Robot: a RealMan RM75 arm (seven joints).
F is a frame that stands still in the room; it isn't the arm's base.
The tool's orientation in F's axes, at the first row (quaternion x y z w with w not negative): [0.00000 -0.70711 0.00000 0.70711]
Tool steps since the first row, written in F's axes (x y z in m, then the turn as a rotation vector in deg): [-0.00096 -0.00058 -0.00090 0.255 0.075 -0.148]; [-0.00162 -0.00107 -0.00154 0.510 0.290 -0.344]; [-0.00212 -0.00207 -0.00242 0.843 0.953 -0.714]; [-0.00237 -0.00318 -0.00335 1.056 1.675 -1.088]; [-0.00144 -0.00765 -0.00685 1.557 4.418 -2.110]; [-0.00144 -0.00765 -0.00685 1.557 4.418 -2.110]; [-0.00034 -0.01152 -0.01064 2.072 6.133 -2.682]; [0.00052 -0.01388 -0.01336 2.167 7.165 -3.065]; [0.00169 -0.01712 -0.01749 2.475 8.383 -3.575]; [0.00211 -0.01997 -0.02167 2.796 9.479 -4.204]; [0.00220 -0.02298 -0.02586 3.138 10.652 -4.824]
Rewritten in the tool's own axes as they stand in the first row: [-0.00090 -0.00058 0.00096 -0.148 0.075 -0.255]; [-0.00154 -0.00107 0.00162 -0.344 0.290 -0.510]; [-0.00242 -0.00207 0.00212 -0.714 0.953 -0.843]; [-0.00335 -0.00318 0.00237 -1.088 1.675 -1.056]; [-0.00685 -0.00765 0.00144 -2.110 4.418 -1.557]; [-0.00685 -0.00765 0.00144 -2.110 4.418 -1.557]; [-0.01064 -0.01152 0.00034 -2.682 6.133 -2.072]; [-0.01336 -0.01388 -0.00052 -3.065 7.165 -2.167]; [-0.01749 -0.01712 -0.00169 -3.575 8.383 -2.475]; [-0.02167 -0.01997 -0.00211 -4.204 9.479 -2.796]; [-0.02586 -0.02298 -0.00220 -4.824 10.652 -3.138]
